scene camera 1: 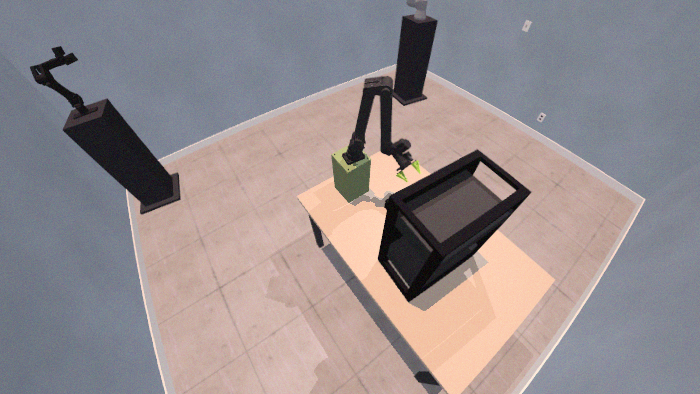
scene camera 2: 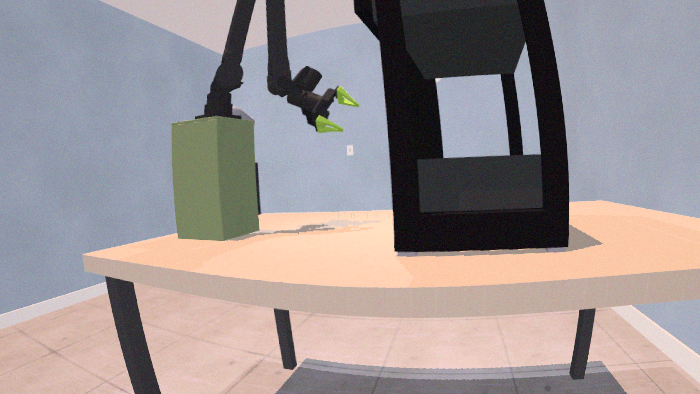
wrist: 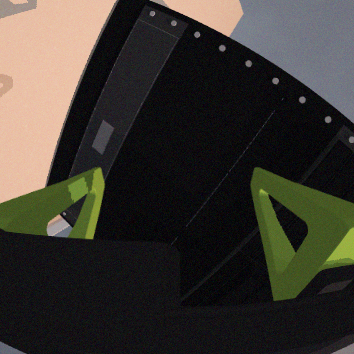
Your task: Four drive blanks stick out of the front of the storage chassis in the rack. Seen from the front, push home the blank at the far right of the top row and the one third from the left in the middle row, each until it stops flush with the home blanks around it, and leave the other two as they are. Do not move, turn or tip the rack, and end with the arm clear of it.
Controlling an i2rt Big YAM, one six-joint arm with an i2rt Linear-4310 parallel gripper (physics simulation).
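Places are measured from the arm's base along level axes (x ahead, y left, z up), in millimetres.
Where they show: gripper, between the fingertips: (scene camera 1: pixel 414 178) (scene camera 2: pixel 351 117) (wrist: pixel 176 175); arm's base, origin of its link: (scene camera 1: pixel 353 156) (scene camera 2: pixel 218 121).
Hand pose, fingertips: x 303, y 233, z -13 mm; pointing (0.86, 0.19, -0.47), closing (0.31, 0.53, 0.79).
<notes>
Each offset is from my fingertips to the top centre of the thing. "*": to the spot under its first point. Level surfaces: height alone.
The black rack (scene camera 1: pixel 482 220) (scene camera 2: pixel 490 232) (wrist: pixel 102 75) stands upright on the table. A dark box (scene camera 2: pixel 465 45) sits in its upper part in scene view 2; I cannot tell if it is the chassis. A dark piece {* dx +187, dy -291, dz +150 mm} (scene camera 2: pixel 368 17) juts from the rack's front near the top. In the wrist view the rack's front is very dark, with a grey labelled panel {dx +212, dy -103, dz -148 mm} (wrist: pixel 127 90) at upper left and a row of screws along the right edge. No single blanks can be made out. My gripper (scene camera 1: pixel 413 176) (scene camera 2: pixel 350 119) (wrist: pixel 176 175) is open and empty, in front of the rack, apart from it and above the table.
The arm stands on a green pedestal (scene camera 1: pixel 351 180) (scene camera 2: pixel 197 180) at one end of the table {dz -304 mm} (scene camera 1: pixel 350 225) (scene camera 2: pixel 300 270). Two dark columns (scene camera 1: pixel 120 160) (scene camera 1: pixel 415 60) carrying other arms stand on the floor, away from the table.
</notes>
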